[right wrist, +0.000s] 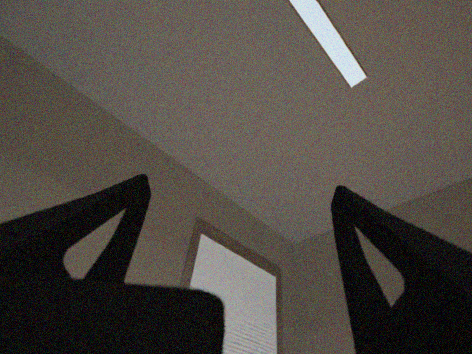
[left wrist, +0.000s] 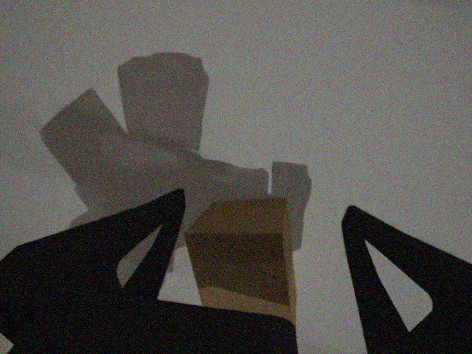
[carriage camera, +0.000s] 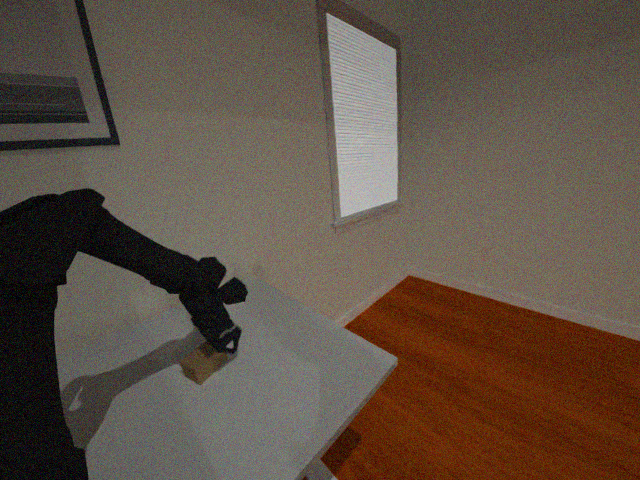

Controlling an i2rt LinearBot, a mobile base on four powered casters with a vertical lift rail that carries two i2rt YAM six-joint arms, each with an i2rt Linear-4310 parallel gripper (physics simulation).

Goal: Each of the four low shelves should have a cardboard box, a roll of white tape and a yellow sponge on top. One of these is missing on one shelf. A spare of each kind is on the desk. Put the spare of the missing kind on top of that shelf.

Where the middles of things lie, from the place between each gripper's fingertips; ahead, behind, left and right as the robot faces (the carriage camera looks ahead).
The framed picture (carriage camera: 60, 99) lies 70 mm ahead of my left hand, 550 mm to the left of it and 790 mm above it.
Now: right hand 122 cm to the right of the framed picture, 43 cm short of it and 35 cm below it.
